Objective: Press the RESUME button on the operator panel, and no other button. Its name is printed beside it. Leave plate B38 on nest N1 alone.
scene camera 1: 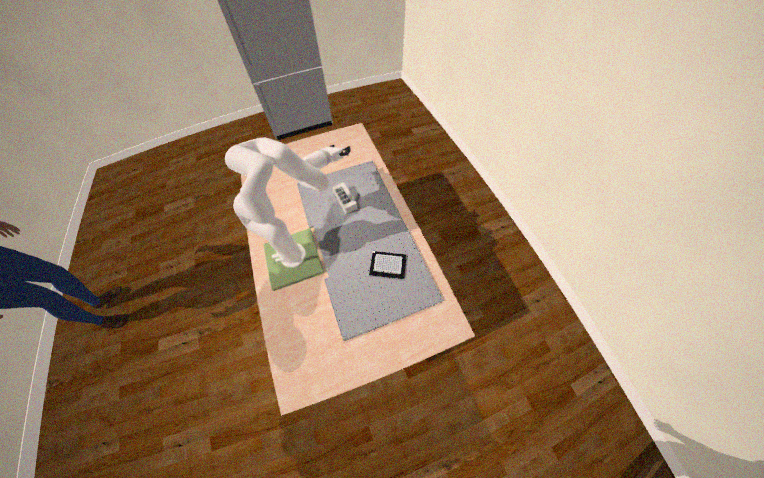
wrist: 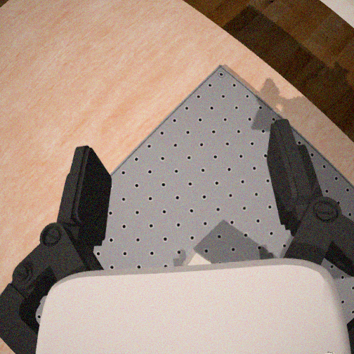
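Pixels of known places: gripper, fingertip midpoint: (scene camera 1: 342, 148); arm's base at its link origin: (scene camera 1: 293, 255).
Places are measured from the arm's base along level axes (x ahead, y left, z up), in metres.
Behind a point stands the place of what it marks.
The operator panel (scene camera 1: 349, 206) @[x 0.343, y 0.152, z 0.037 m] is a small pale box with dark buttons on the grey perforated board in the scene view; its printed names are too small to read, so I cannot tell which button is RESUME. My gripper (scene camera 1: 345, 150) @[x 0.394, y 0.384, z 0.219 m] (wrist: 181, 150) is open and empty, above the far end of the table, beyond the panel. A small pale corner (wrist: 199, 259) shows above the wrist housing in the wrist view; I cannot tell whether it is the panel. A white plate (scene camera 1: 388, 263) @[x 0.421, y -0.206, z 0.011 m] lies in a black-rimmed nest (scene camera 1: 387, 275) @[x 0.397, y -0.255, z -0.003 m], away from the gripper; their labels are unreadable.
The grey board (scene camera 1: 369, 312) @[x 0.262, y -0.385, z -0.014 m] (wrist: 200, 175) lies on the pale wooden table (scene camera 1: 315, 372) @[x -0.034, y -0.544, z -0.027 m] (wrist: 75, 90). The white arm (scene camera 1: 253, 188) @[x 0.040, y -0.033, z 0.534 m] rises from a green mat (scene camera 1: 281, 280) @[x -0.080, y -0.107, z -0.001 m] and arches over toward the panel. A grey cabinet (scene camera 1: 292, 101) stands behind the table's far end. A person's legs (scene camera 1: 50, 281) show at the left.
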